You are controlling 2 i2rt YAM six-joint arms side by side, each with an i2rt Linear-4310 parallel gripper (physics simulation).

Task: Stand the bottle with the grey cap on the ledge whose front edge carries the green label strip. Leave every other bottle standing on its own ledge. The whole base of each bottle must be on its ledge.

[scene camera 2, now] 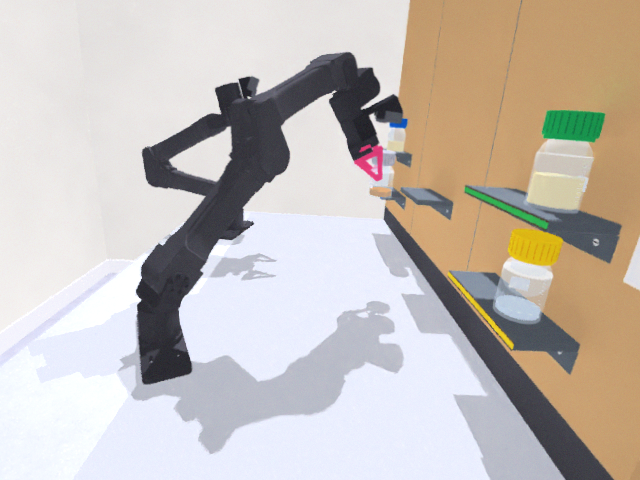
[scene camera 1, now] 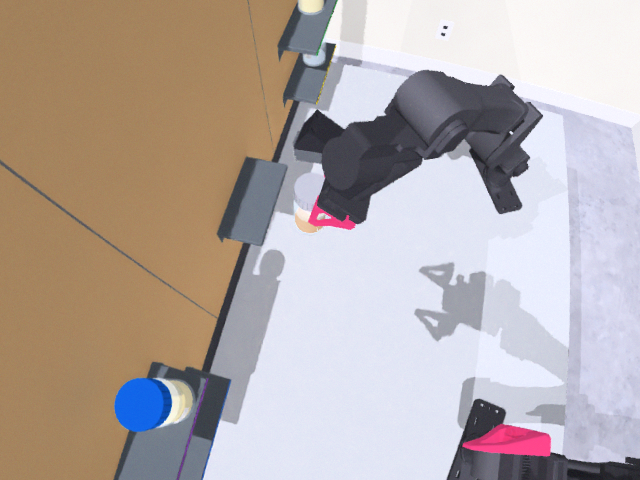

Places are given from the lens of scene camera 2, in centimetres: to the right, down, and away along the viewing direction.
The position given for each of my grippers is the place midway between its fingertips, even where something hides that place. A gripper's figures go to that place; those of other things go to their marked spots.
my right gripper (scene camera 2: 377,176): 14, -15, 83
yellow-capped bottle (scene camera 2: 526,277): 24, 4, 40
grey-capped bottle (scene camera 2: 382,189): 14, -12, 81
yellow-strip ledge (scene camera 2: 546,335): 26, 11, 40
The marked spots on the grey-capped bottle and the yellow-capped bottle are 45 cm apart.
